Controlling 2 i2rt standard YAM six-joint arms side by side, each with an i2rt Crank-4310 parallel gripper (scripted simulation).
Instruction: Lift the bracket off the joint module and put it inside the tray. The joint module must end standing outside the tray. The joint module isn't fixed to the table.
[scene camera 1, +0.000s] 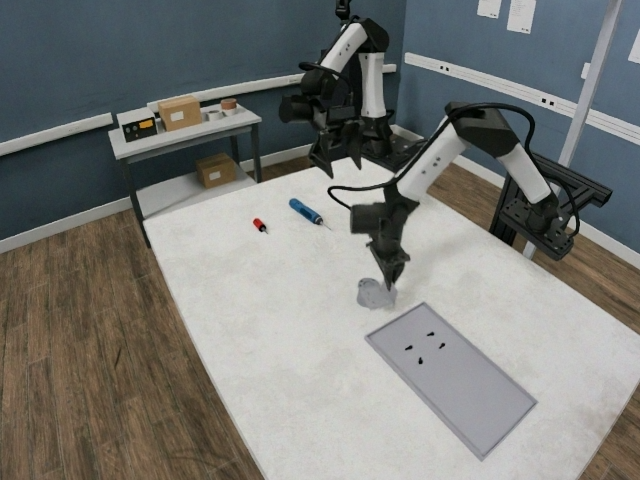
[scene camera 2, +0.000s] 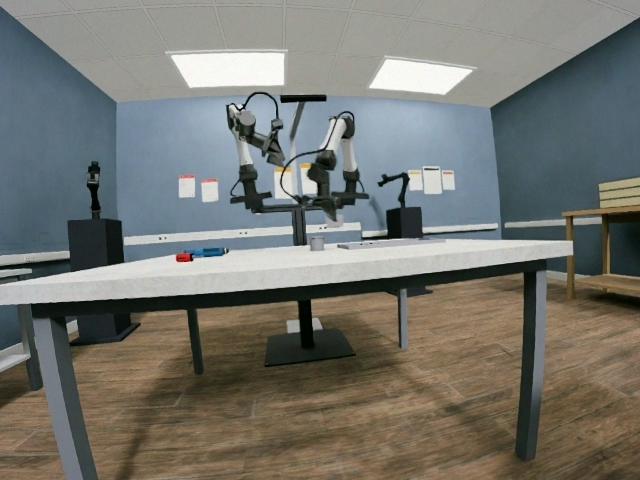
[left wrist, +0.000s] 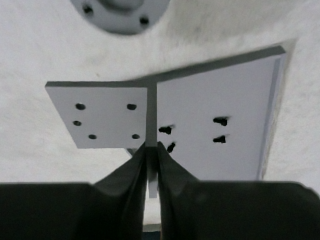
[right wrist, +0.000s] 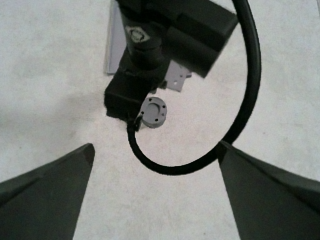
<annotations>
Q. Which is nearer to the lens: the grey bracket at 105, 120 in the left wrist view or the grey tray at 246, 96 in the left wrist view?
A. The grey bracket.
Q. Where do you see the right gripper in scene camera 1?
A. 347, 174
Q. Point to the left gripper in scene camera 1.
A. At 390, 291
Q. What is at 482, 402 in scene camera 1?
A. A grey tray.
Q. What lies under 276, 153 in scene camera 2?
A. The right gripper.
</annotations>
